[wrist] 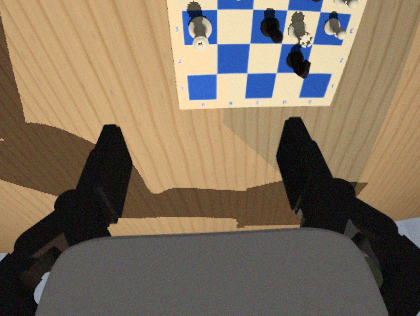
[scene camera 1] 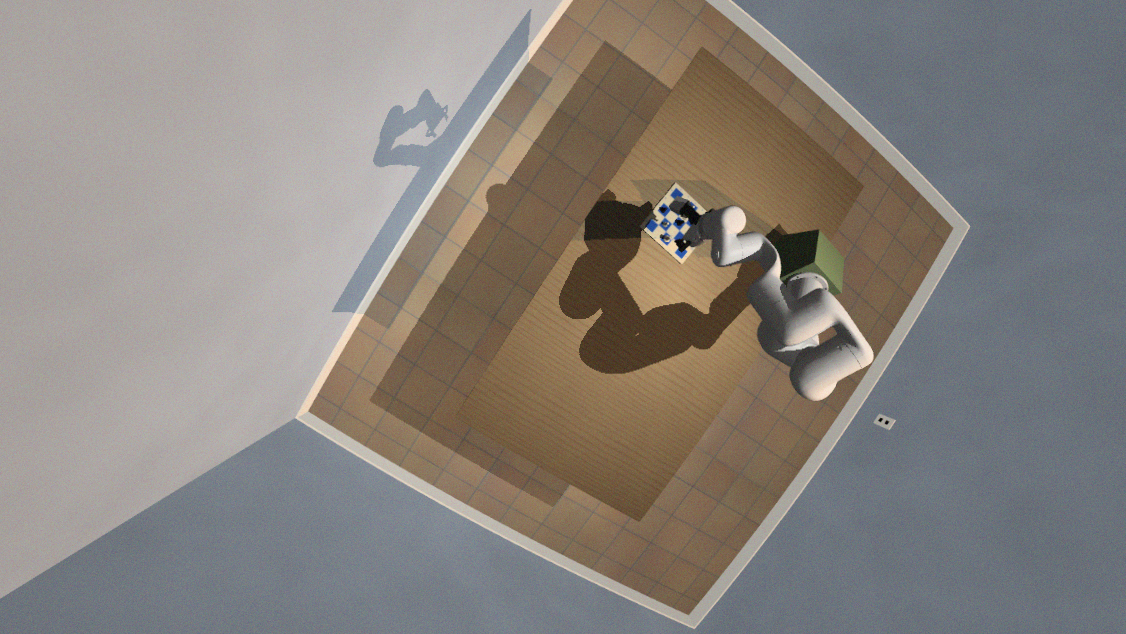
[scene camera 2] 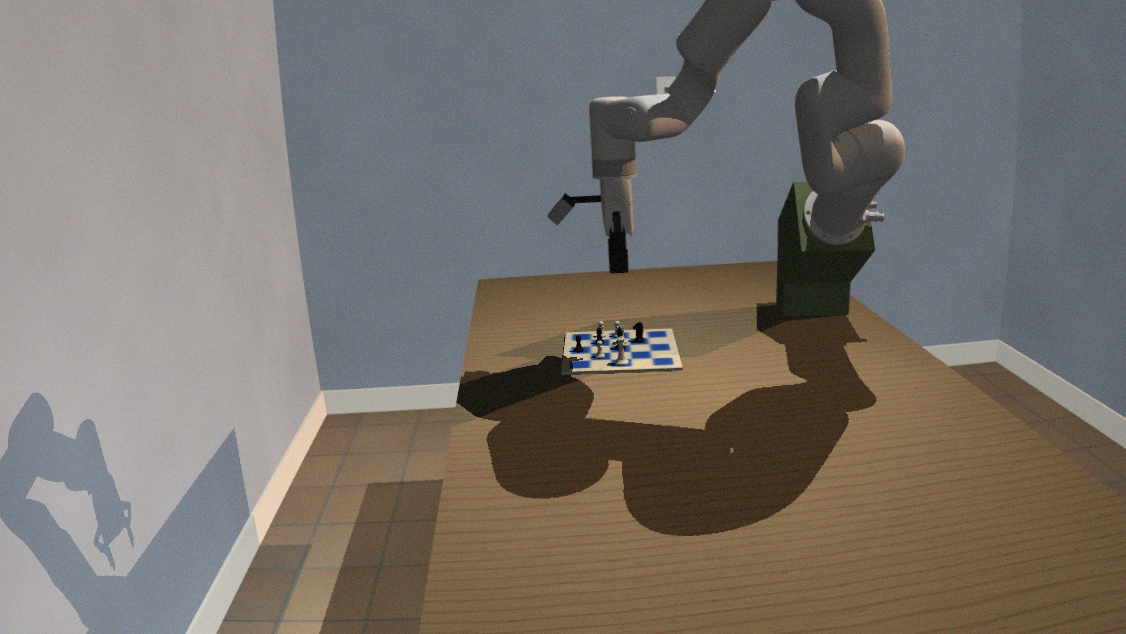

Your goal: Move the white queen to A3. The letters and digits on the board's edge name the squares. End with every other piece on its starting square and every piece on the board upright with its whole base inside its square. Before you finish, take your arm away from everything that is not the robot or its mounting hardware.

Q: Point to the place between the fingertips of the gripper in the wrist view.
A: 203,140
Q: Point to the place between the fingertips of the gripper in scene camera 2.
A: At 618,266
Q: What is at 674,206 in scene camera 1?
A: The gripper.
